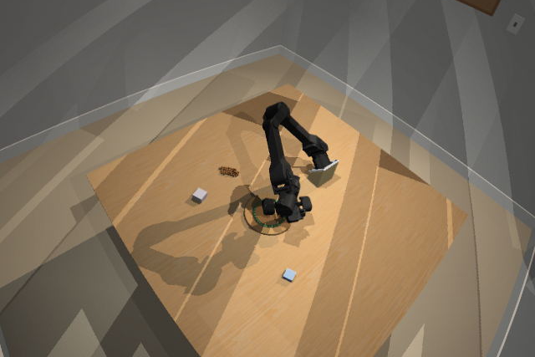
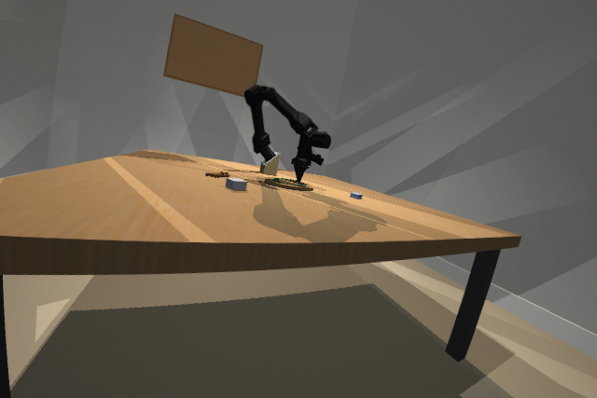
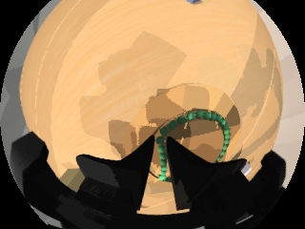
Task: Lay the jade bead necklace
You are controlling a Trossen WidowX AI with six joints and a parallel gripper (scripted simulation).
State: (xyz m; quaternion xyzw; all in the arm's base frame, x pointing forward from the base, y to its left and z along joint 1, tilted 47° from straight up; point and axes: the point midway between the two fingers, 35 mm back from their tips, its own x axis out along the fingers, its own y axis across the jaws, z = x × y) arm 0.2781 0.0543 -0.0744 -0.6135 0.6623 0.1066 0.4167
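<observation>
My gripper tip is now 5 cm to the left of the round wooden bead board, 3 cm short of it and 1 cm above it. Also, from my gripper tip: blue block (21 cm to the left, 13 cm ahead, 1 cm below); pale grey block (26 cm to the right, 24 cm ahead).
</observation>
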